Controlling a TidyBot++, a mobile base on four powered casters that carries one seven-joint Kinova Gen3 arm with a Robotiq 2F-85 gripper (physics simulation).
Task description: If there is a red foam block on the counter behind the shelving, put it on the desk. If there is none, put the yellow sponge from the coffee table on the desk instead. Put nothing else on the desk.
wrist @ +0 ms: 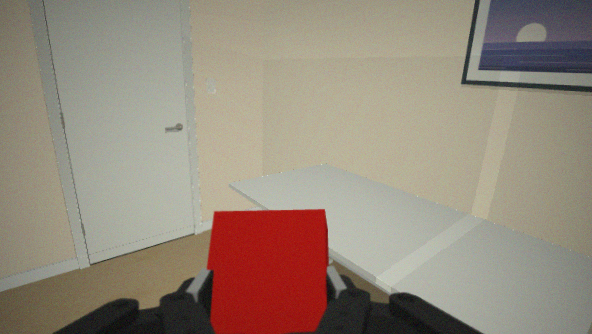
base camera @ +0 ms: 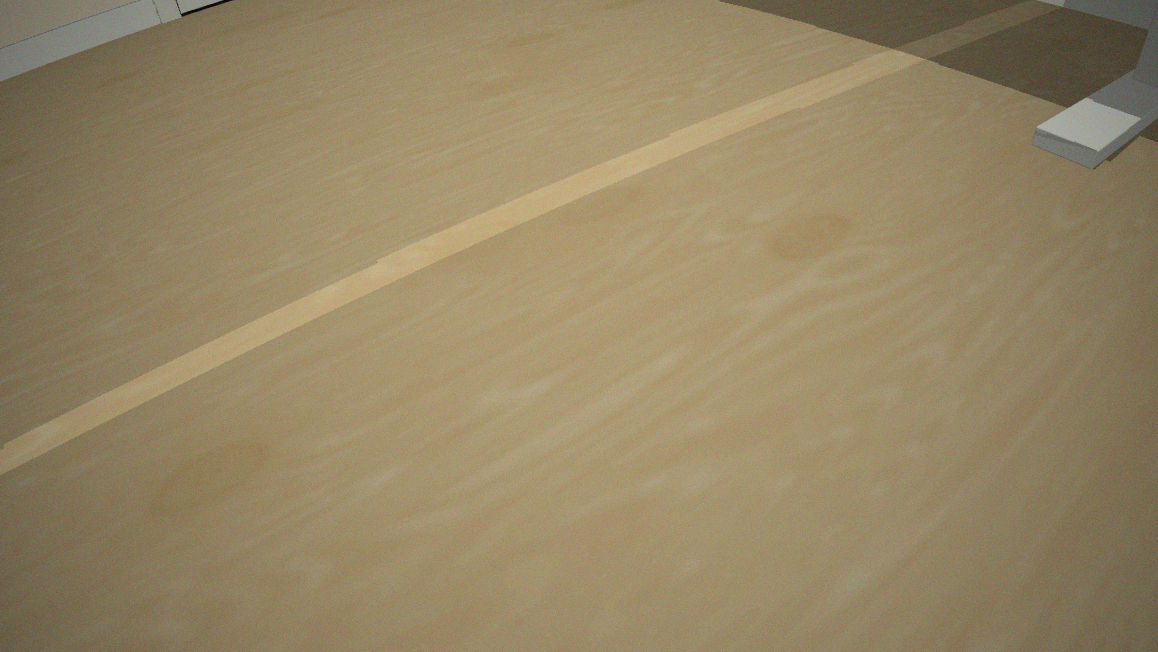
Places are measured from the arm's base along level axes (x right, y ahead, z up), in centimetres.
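Where they show: gripper, between the fingertips: [wrist: 268,285].
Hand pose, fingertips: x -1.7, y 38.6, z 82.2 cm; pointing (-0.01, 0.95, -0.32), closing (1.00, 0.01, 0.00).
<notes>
After its pixels a point has its place.
A red foam block [wrist: 269,265] @(x -1.7, y 37.8, z 84.0 cm) is held between the two fingertips of my gripper [wrist: 268,285] @(x -1.7, y 38.6, z 82.2 cm), low in the middle of the wrist view. The gripper is shut on it. The white desk [wrist: 320,200] @(x 21.9, y 165.4, z 32.4 cm) stretches from the middle to the lower right of the wrist view, beyond the block and to its right. The block hides part of the desk's near left edge. In the base camera view a white desk foot [base camera: 1085,125] shows at the upper right. The yellow sponge, the counter and the shelving do not show.
A closed white door [wrist: 120,125] @(x -105.1, y 230.6, z 56.9 cm) with a metal handle [wrist: 174,128] @(x -74.6, y 246.6, z 52.7 cm) stands at the left of the wrist view. A framed picture [wrist: 535,50] @(x 99.8, y 142.4, z 106.6 cm) hangs on the wall [wrist: 350,110] @(x 46.6, y 219.0, z 72.2 cm) above the desk. The wooden floor [base camera: 567,404] @(x -4.1, y 43.4, z -39.6 cm) [wrist: 145,275] @(x -87.5, y 201.5, z -39.6 cm) carries a lighter strip of light.
</notes>
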